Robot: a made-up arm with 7 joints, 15 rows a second.
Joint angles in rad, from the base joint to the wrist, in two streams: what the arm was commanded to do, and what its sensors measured. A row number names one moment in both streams.
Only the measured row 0 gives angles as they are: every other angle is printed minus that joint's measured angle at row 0.
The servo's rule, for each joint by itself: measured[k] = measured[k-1] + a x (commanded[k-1-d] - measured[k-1]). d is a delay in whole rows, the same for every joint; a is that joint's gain. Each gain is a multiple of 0.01, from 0.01 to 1. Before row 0 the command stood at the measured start. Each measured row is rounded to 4 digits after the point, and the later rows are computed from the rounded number. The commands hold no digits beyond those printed.
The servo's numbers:
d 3
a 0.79 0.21 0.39 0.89 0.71 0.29 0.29
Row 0, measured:
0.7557 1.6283 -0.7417 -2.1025 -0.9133 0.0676 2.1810
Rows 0 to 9, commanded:
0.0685 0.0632 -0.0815 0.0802 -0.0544 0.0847 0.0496
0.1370 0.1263 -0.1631 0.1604 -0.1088 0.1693 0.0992
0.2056 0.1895 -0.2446 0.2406 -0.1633 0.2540 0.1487
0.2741 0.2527 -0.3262 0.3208 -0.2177 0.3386 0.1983
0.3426 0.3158 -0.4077 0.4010 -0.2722 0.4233 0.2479
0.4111 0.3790 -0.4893 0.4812 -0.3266 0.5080 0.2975
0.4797 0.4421 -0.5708 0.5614 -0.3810 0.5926 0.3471
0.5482 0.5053 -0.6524 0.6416 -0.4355 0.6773 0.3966
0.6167 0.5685 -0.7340 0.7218 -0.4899 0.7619 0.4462
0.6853 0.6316 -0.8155 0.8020 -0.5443 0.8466 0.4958
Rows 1 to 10, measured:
0.0000 0.0000 0.0000 0.0000 0.0000 0.0000 0.0000
0.0000 0.0000 0.0000 0.0000 0.0000 0.0000 0.0000
0.0000 0.0000 0.0000 0.0000 0.0000 0.0000 0.0000
0.0541 0.0133 -0.0318 0.0714 -0.0386 0.0246 0.0144
0.1196 0.0370 -0.0830 0.1506 -0.0884 0.0666 0.0390
0.1875 0.0690 -0.1460 0.2307 -0.1416 0.1209 0.0708
0.2559 0.1076 -0.2163 0.3109 -0.1956 0.1840 0.1078
0.3244 0.1513 -0.2909 0.3911 -0.2500 0.2534 0.1484
0.3929 0.1991 -0.3683 0.4713 -0.3044 0.3272 0.1916
0.4615 0.2501 -0.4473 0.5515 -0.3588 0.4042 0.2367

